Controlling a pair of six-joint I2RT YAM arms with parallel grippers.
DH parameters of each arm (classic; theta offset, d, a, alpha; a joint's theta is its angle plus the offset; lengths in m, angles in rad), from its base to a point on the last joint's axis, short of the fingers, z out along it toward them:
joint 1: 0 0.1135 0.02 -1.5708
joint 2: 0 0 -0.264 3.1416
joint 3: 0.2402 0 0.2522 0
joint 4: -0.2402 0 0.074 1.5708
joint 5: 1.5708 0 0 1.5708
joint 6: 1.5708 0.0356 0 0
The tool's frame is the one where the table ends.
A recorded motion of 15 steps. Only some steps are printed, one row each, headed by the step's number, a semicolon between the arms.
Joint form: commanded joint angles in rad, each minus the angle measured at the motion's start. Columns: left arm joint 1, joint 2, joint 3, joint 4, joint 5, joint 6; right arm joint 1, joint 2, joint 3, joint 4, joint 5, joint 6.
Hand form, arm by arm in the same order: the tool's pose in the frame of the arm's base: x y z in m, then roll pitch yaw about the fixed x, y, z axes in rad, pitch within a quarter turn. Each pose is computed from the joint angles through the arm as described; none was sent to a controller.
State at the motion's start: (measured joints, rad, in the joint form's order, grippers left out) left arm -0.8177 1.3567 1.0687 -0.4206 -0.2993 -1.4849; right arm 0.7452 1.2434 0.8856 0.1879 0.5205 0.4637
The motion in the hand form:
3: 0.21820 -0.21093 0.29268 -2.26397 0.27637 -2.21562; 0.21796 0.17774 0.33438 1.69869 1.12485 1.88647
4: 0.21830 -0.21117 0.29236 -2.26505 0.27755 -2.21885; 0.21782 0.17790 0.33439 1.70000 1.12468 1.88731
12: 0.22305 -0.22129 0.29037 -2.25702 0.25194 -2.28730; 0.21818 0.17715 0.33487 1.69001 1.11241 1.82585
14: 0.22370 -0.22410 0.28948 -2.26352 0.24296 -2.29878; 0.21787 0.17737 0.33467 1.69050 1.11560 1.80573
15: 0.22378 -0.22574 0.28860 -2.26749 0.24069 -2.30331; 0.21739 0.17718 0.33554 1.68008 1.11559 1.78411
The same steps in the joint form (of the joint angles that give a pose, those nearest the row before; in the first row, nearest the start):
3: 0.0148 0.0181 0.0250 0.0032 0.0017 0.0259; 0.0050 -0.0408 0.0026 0.0619 0.0286 0.0128
4: 0.0147 0.0191 0.0248 0.0041 0.0032 0.0286; 0.0059 -0.0408 0.0030 0.0609 0.0298 0.0133
12: 0.0105 0.0542 0.0414 0.0397 0.0699 0.0528; 0.0089 -0.0377 0.0060 0.0622 0.0846 0.0283
14: 0.0071 0.0652 0.0494 0.0365 0.0809 0.0495; 0.0128 -0.0362 0.0064 0.0623 0.1091 0.0270
15: 0.0039 0.0711 0.0522 0.0355 0.0829 0.0477; 0.0150 -0.0374 0.0070 0.0655 0.1237 0.0252

